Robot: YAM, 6 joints.
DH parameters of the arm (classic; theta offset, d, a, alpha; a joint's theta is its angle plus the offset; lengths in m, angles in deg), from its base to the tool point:
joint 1: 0 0.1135 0.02 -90
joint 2: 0 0 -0.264 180
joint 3: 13.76 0 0.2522 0
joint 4: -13.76 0 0.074 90
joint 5: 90 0 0 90
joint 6: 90 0.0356 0 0
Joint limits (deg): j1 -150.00..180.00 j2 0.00..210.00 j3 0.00..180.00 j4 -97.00..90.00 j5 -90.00..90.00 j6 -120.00..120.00
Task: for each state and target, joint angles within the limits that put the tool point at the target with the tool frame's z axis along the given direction. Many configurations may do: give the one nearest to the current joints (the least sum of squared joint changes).
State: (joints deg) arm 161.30 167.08 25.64 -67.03 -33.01 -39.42
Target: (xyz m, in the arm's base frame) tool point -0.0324 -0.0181 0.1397 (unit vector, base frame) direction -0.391 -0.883 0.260
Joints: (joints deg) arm 144.19 148.70 0.13 -83.93 -70.87 -39.42
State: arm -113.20 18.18 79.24 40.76 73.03 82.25
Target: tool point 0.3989 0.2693 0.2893 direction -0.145 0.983 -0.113
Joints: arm -149.89 0.13 113.53 83.68 67.38 82.25
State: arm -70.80 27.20 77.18 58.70 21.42 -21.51
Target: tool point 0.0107 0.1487 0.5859 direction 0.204 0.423 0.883
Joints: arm -91.47 32.81 85.58 63.10 -11.13 -21.51
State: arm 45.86 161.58 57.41 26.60 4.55 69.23
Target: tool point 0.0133 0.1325 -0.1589 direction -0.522 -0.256 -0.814
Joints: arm 77.31 168.12 40.27 13.74 -26.93 69.23
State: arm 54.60 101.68 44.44 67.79 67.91 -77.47
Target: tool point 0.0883 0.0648 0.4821 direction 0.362 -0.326 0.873
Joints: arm 45.38 52.46 51.11 89.89 29.13 -77.47
